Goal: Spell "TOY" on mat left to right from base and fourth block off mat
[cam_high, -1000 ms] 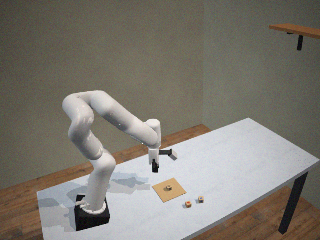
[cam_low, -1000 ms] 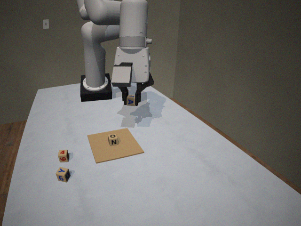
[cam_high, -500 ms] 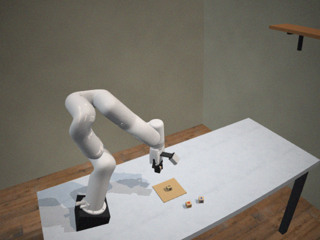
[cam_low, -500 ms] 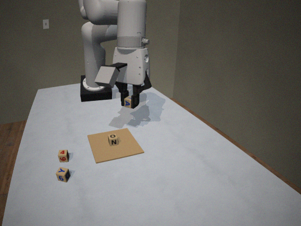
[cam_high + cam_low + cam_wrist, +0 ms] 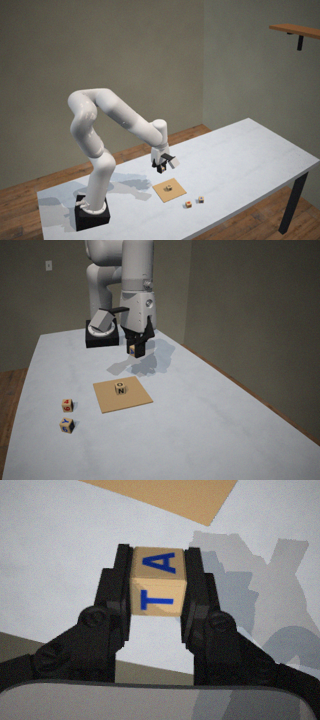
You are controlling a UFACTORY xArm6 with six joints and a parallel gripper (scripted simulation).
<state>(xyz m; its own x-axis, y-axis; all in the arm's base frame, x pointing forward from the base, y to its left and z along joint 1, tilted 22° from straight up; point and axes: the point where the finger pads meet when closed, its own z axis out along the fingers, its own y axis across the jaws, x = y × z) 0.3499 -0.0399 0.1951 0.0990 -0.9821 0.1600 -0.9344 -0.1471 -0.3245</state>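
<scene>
My gripper is now 50 mm to the left of the tan mat and 120 mm above it. From my hand the other things lie so: Y block: 60 mm ahead, 230 mm to the right, 110 mm below.
</scene>
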